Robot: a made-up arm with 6 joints.
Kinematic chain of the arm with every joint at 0, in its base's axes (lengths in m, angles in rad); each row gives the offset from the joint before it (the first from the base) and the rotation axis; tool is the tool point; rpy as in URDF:
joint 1: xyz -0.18 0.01 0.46 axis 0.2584 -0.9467 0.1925
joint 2: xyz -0.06 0.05 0 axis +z
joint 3: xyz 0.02 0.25 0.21 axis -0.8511 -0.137 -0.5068
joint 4: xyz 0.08 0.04 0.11 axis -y
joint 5: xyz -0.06 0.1 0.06 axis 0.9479 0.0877 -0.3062
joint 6: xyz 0.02 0 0.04 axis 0.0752 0.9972 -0.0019
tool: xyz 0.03 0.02 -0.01 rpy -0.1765 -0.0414 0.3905
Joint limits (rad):
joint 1: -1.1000..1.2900
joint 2: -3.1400..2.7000
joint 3: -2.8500..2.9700
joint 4: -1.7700..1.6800
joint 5: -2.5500..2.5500
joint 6: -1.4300..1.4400
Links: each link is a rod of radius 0.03 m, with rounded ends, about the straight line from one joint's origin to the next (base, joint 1, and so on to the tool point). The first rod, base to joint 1, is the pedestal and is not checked.
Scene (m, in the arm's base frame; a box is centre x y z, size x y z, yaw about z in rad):
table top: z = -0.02
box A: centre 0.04 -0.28 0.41 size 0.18 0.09 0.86 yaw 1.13
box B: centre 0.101 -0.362 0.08 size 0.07 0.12 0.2 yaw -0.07
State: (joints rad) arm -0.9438 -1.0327 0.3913 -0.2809 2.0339 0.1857
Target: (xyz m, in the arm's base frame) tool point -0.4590 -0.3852 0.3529
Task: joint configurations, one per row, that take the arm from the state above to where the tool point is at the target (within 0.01 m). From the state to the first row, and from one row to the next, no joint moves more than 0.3 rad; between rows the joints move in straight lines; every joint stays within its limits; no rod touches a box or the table.
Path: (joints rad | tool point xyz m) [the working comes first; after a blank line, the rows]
Joints at the target: 0.9483 -3.1400 1.2670 -0.9872 1.3506 0.2822
Straight joint move there: touches box A.

1: -0.6785 -1.0356 0.5490 -0.3561 2.1076 0.0821 | 0.2845 0.1323 0.4838
2: -0.4132 -1.0385 0.7067 -0.4312 2.1814 -0.0214 | 0.2539 0.1396 0.5884
3: -0.1479 -1.0414 0.8643 -0.5064 2.2551 -0.1250 | 0.2008 0.1384 0.6825
4: 0.1174 -1.0443 1.0220 -0.5815 2.3288 -0.2285 | 0.1291 0.1286 0.7605
5: 0.3827 -1.0472 1.1797 -0.6567 2.4025 -0.3321 | 0.0439 0.1108 0.8182
6: 0.6480 -1.0501 1.3374 -0.7318 2.4763 -0.4356 | -0.0488 0.0858 0.8528
7: 0.9134 -1.0530 1.4950 -0.8070 2.5500 -0.5392 | -0.1429 0.0548 0.8631
8: 0.9183 -1.3511 1.4625 -0.8327 2.3787 -0.4218 | -0.1265 -0.0675 0.8506
9: 0.9233 -1.6493 1.4299 -0.8585 2.2073 -0.3045 | -0.1335 -0.1864 0.8083
10: 0.9283 -1.9474 1.3973 -0.8842 2.0360 -0.1871 | -0.1645 -0.2902 0.7394
11: 0.9333 -2.2456 1.3647 -0.9100 1.8647 -0.0698 | -0.2178 -0.3683 0.6502
12: 0.9383 -2.5437 1.3322 -0.9357 1.6933 0.0476 | -0.2890 -0.4126 0.5494
13: 0.9433 -2.8419 1.2996 -0.9614 1.5220 0.1649 | -0.3719 -0.4184 0.4469
14: 0.9483 -3.1400 1.2670 -0.9872 1.3506 0.2822 | -0.4590 -0.3852 0.3529

